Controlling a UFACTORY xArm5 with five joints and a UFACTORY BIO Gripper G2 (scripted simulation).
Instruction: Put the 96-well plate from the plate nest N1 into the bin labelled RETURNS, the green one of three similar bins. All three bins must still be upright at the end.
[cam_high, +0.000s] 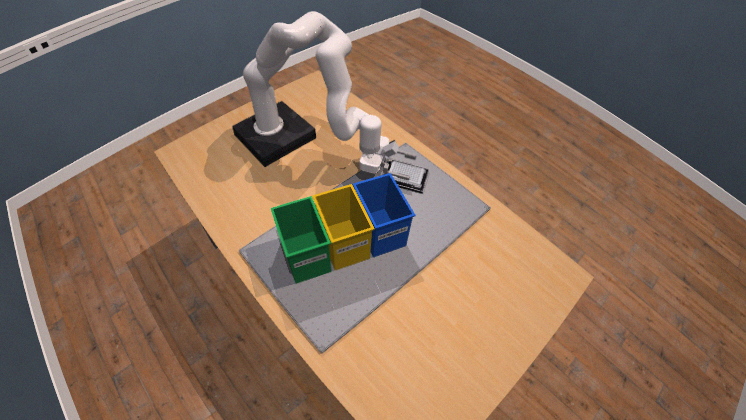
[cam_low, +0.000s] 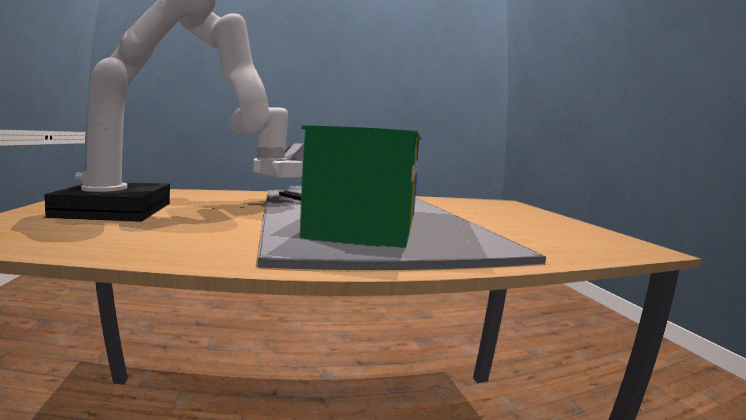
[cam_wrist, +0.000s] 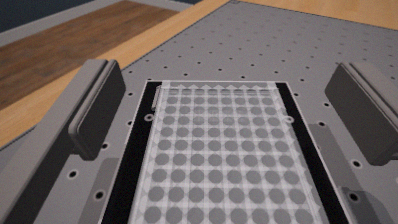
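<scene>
The clear 96-well plate is 40 mm below my hand. Also, from my hand: black plate nest N1: 50 mm below; then yellow bin: 370 mm to the right, 90 mm ahead, 30 mm above; then blue bin: 240 mm to the right, 130 mm ahead, 30 mm above.
</scene>
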